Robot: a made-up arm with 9 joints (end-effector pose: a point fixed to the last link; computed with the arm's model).
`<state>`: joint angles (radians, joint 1 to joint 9).
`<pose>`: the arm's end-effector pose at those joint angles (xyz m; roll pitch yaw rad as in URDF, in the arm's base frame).
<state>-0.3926 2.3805 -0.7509 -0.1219 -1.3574 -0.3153 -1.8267 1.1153 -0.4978</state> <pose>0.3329 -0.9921 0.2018 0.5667 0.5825 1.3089</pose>
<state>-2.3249 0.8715 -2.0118 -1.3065 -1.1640 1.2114 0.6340 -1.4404 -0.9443</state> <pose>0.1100 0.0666 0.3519 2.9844 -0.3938 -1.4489</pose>
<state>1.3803 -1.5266 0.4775 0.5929 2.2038 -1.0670 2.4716 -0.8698 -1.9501</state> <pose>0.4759 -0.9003 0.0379 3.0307 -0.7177 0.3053</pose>
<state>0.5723 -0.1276 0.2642 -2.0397 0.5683 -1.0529 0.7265 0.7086 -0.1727</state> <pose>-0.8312 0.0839 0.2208 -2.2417 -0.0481 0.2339</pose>
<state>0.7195 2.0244 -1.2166 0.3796 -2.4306 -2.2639 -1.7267 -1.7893 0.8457</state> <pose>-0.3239 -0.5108 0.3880 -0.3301 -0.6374 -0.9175</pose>
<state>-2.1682 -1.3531 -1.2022 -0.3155 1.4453 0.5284 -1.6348 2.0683 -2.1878</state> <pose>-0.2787 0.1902 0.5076 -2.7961 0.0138 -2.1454</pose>
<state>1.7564 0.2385 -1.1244 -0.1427 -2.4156 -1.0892 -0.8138 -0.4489 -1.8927</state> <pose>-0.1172 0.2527 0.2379 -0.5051 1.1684 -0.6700</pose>
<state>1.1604 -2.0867 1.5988 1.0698 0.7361 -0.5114 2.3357 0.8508 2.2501</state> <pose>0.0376 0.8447 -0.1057 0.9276 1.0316 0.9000</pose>
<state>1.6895 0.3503 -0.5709 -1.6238 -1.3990 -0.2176 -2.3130 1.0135 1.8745</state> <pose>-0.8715 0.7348 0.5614 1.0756 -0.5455 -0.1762</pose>
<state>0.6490 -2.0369 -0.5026 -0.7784 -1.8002 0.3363 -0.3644 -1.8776 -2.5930</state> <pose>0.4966 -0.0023 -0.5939 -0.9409 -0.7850 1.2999</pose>
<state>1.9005 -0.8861 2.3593 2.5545 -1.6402 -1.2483 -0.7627 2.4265 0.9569</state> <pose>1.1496 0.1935 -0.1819 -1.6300 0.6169 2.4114</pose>
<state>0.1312 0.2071 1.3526 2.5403 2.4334 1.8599 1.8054 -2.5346 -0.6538</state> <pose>-0.7696 0.4776 0.5094 -2.7669 0.1410 -2.7404</pose>
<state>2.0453 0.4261 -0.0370 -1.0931 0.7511 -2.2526 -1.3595 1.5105 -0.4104</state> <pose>-0.4870 -0.1363 0.5263 -2.5754 0.0198 2.1200</pose>
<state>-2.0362 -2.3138 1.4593 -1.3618 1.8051 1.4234 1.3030 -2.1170 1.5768</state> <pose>0.9057 -0.6147 0.9557 -2.3688 -0.2846 2.3731</pose>
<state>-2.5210 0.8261 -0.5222 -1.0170 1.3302 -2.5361 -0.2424 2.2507 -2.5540</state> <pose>-0.5815 0.6343 -0.4713 -1.7118 -0.0022 2.9052</pose>
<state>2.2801 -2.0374 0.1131 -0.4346 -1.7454 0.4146 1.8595 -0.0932 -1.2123</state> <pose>0.7299 -0.2302 0.5905 -2.0392 -0.2647 0.4259</pose>
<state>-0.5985 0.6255 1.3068 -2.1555 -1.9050 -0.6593 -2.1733 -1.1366 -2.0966</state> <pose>-0.2401 1.0379 0.7249 0.5811 0.2131 0.2898</pose>
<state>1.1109 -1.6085 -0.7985 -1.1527 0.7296 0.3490 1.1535 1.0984 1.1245</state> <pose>0.3554 -1.1403 0.5380 -0.9369 1.0048 1.5620</pose>
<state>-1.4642 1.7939 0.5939 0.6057 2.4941 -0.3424 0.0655 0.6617 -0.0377</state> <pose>0.1128 -0.2265 0.7494 -1.9345 -0.2781 -1.9959</pose>
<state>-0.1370 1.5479 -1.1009 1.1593 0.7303 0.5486 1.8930 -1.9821 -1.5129</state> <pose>-0.5899 -0.6503 0.9429 2.1648 -1.3776 0.6320</pose>
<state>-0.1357 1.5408 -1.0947 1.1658 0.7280 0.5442 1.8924 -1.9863 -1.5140</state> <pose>-0.5962 -0.6432 0.9452 2.1136 -1.3751 0.6808</pose>
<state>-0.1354 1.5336 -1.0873 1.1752 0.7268 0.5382 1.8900 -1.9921 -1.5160</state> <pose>-0.6024 -0.6364 0.9481 2.0641 -1.3706 0.7294</pose>
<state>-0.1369 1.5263 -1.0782 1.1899 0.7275 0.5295 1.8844 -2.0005 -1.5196</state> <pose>-0.6082 -0.6302 0.9520 2.0207 -1.3631 0.7740</pose>
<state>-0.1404 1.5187 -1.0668 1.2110 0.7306 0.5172 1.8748 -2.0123 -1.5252</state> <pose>-0.6137 -0.6247 0.9571 1.9824 -1.3518 0.8165</pose>
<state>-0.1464 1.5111 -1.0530 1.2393 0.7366 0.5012 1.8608 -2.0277 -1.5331</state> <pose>-0.6184 -0.6204 0.9637 1.9547 -1.3365 0.8521</pose>
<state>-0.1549 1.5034 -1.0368 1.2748 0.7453 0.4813 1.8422 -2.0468 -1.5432</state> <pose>-0.6226 -0.6174 0.9716 1.9370 -1.3179 0.8815</pose>
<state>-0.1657 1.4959 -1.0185 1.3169 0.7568 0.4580 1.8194 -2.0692 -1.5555</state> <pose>-0.6256 -0.6161 0.9810 1.9302 -1.2959 0.9040</pose>
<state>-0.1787 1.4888 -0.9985 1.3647 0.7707 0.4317 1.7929 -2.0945 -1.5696</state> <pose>-0.6272 -0.6169 0.9915 1.9339 -1.2718 0.9201</pose>
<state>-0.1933 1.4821 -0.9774 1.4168 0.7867 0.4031 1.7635 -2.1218 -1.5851</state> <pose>-0.6275 -0.6198 1.0027 1.9457 -1.2465 0.9319</pose>
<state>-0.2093 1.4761 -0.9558 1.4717 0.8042 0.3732 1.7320 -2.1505 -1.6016</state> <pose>-0.6262 -0.6252 1.0142 1.9655 -1.2214 0.9393</pose>
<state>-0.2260 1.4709 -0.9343 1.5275 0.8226 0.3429 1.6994 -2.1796 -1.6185</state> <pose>-0.6233 -0.6332 1.0255 1.9907 -1.1976 0.9440</pose>
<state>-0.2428 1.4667 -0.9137 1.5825 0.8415 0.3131 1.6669 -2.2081 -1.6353</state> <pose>-0.6188 -0.6433 1.0363 2.0200 -1.1757 0.9464</pose>
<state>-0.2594 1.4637 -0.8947 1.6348 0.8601 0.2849 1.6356 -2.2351 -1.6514</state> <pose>-0.6127 -0.6557 1.0460 2.0528 -1.1570 0.9462</pose>
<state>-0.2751 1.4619 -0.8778 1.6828 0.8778 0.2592 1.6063 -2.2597 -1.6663</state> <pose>-0.6054 -0.6695 1.0541 2.0868 -1.1418 0.9440</pose>
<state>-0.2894 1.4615 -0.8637 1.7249 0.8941 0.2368 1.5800 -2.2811 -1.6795</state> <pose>-0.5973 -0.6842 1.0604 2.1211 -1.1305 0.9397</pose>
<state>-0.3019 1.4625 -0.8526 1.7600 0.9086 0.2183 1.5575 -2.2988 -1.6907</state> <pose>-0.5885 -0.6991 1.0650 2.1545 -1.1225 0.9334</pose>
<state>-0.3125 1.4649 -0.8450 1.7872 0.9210 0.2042 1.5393 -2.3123 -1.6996</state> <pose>-0.5794 -0.7137 1.0675 2.1866 -1.1180 0.9246</pose>
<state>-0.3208 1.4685 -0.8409 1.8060 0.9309 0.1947 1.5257 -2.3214 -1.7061</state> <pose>-0.5705 -0.7273 1.0682 2.2158 -1.1165 0.9140</pose>
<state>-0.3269 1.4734 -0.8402 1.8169 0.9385 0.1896 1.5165 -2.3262 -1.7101</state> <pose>-0.5618 -0.7396 1.0674 2.2432 -1.1174 0.9007</pose>
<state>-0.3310 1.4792 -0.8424 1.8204 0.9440 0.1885 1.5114 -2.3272 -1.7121</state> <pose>-0.5536 -0.7505 1.0652 2.2677 -1.1201 0.8861</pose>
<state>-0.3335 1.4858 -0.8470 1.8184 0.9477 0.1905 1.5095 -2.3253 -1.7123</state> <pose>-0.5457 -0.7602 1.0621 2.2910 -1.1240 0.8691</pose>
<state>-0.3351 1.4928 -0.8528 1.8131 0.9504 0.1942 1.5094 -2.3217 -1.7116</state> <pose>-0.5382 -0.7691 1.0584 2.3131 -1.1285 0.8513</pose>
